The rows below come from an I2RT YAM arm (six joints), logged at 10 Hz.
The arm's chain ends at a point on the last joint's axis. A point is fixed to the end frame.
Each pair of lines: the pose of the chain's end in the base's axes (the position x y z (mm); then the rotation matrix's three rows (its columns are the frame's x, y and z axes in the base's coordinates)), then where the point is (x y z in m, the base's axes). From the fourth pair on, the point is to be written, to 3 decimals.
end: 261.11 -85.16 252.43; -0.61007 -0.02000 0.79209; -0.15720 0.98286 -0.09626; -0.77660 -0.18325 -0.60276
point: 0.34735 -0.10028 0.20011
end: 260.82 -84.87 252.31; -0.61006 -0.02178 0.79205; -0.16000 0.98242 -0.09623; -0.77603 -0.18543 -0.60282
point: 0.34706 -0.09996 0.19999
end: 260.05 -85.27 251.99; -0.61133 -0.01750 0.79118; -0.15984 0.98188 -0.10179; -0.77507 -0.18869 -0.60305
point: 0.34619 -0.10092 0.19966
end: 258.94 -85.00 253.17; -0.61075 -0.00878 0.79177; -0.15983 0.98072 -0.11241; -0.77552 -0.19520 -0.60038
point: 0.345 -0.102 0.201
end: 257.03 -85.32 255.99; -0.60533 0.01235 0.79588; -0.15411 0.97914 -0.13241; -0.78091 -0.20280 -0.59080
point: 0.343 -0.104 0.205
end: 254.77 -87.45 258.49; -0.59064 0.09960 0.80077; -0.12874 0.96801 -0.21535; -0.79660 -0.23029 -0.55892
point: 0.341 -0.115 0.211
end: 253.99 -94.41 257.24; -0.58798 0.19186 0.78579; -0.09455 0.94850 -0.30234; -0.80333 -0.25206 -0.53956
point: 0.338 -0.131 0.212
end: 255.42 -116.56 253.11; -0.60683 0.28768 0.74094; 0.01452 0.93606 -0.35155; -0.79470 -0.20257 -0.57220
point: 0.334 -0.159 0.204
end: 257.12 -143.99 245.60; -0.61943 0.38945 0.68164; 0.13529 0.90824 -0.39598; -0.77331 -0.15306 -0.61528
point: 0.329 -0.192 0.192
